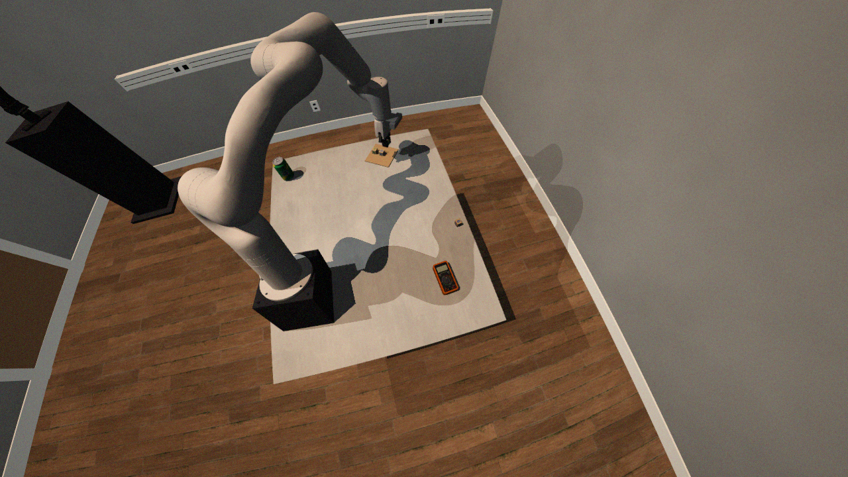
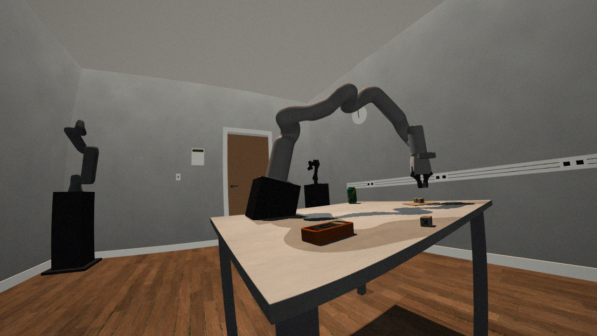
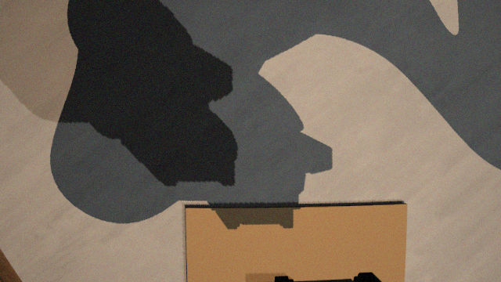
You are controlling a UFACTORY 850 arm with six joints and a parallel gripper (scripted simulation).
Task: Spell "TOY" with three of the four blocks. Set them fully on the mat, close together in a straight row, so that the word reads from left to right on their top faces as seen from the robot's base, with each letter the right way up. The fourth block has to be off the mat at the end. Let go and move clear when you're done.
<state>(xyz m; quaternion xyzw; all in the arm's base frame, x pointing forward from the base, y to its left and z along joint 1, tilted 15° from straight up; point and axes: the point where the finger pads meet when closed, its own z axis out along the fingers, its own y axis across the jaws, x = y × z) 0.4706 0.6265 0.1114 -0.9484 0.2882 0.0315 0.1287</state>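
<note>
Now: the tan square mat 30 mm behind my hand, 20 mm to the left of it and 110 mm below it. The rest, counted from my hand: orange multimeter (100 mm ahead, 730 mm to the right, 90 mm below); block (70 mm behind, 50 mm to the left, 90 mm below); green soda can (550 mm behind, 10 mm to the left, 40 mm below).
</note>
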